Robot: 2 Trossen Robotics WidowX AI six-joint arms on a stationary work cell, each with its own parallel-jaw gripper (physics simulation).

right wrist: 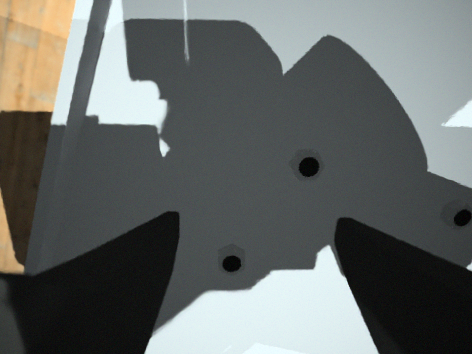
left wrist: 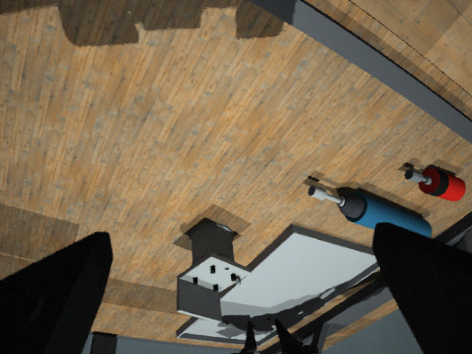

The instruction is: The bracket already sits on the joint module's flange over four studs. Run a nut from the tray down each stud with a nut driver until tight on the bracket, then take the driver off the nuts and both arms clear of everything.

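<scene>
The bracket has a pale top with four dark studs through it, on the dark joint module, low in the left wrist view. No nuts can be made out on the studs. The pale tray stands beside it. Three grey hex nuts, one central, one lower left and one at the right edge, lie apart in the tray. My right gripper is part open and empty, over the tray. My left gripper is wide open and empty, away from bracket and drivers.
A blue driver with a silver socket lies right of the tray, partly behind a left finger in the left wrist view. A shorter red driver lies farther right. A grey beam runs along the table's edge. Arm shadows darken the tray.
</scene>
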